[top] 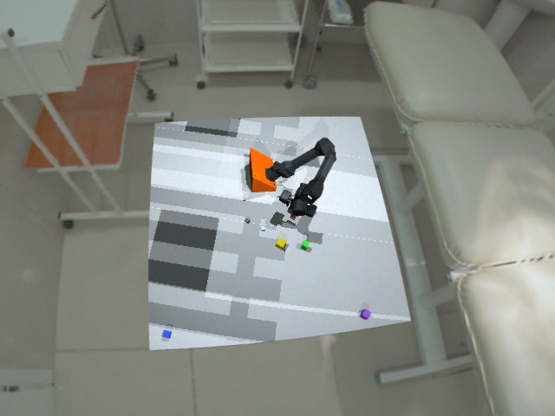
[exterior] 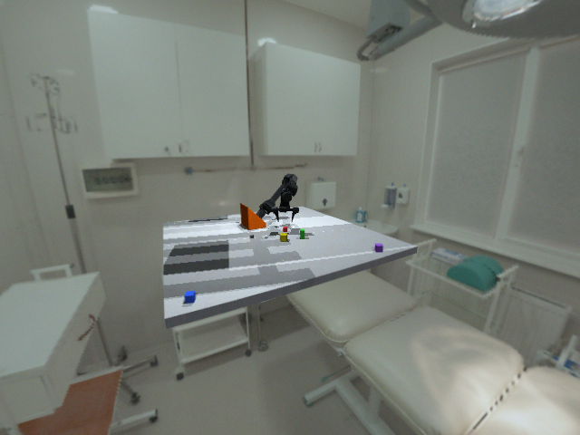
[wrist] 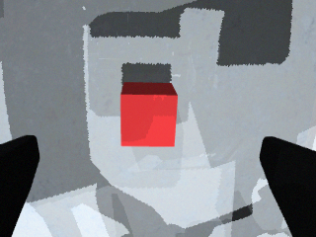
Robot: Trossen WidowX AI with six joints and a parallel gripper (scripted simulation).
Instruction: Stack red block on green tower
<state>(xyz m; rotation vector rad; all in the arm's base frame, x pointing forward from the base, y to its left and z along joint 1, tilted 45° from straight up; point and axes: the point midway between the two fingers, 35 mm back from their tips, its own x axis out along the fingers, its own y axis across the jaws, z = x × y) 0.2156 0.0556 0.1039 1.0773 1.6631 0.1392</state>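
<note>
The red block lies 50 mm below my gripper tip. Round my gripper tip: blue cube: 680 mm to the right, 560 mm ahead, 50 mm below; then yellow cube: 160 mm ahead, 90 mm to the right, 50 mm below; then purple cube: 570 mm ahead, 280 mm to the left, 50 mm below.
</note>
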